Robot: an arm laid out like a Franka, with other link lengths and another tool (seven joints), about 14 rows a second.
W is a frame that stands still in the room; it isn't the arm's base.
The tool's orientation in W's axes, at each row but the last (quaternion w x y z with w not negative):
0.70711 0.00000 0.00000 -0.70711
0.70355 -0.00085 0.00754 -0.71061
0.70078 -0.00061 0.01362 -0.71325
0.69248 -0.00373 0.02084 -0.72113
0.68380 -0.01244 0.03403 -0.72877
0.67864 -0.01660 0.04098 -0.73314
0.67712 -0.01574 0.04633 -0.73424
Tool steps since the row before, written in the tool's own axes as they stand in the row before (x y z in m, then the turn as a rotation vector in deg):
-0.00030 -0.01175 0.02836 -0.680 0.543 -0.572
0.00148 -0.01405 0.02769 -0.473 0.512 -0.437
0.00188 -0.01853 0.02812 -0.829 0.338 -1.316
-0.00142 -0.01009 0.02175 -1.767 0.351 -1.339
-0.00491 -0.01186 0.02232 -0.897 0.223 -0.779
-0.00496 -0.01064 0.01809 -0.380 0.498 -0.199
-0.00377 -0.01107 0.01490 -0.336 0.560 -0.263
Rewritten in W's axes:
-0.01175 0.00030 0.02836 0.543 0.680 -0.572
-0.01374 -0.00160 0.02784 0.512 0.472 -0.439
-0.01800 -0.00208 0.02845 0.326 0.847 -1.307
-0.00927 0.00128 0.02212 0.377 1.784 -1.309
-0.01005 0.00491 0.02319 0.230 0.906 -0.766
-0.00874 0.00507 0.01905 0.509 0.349 -0.227
-0.00940 0.00393 0.01597 0.561 0.303 -0.298

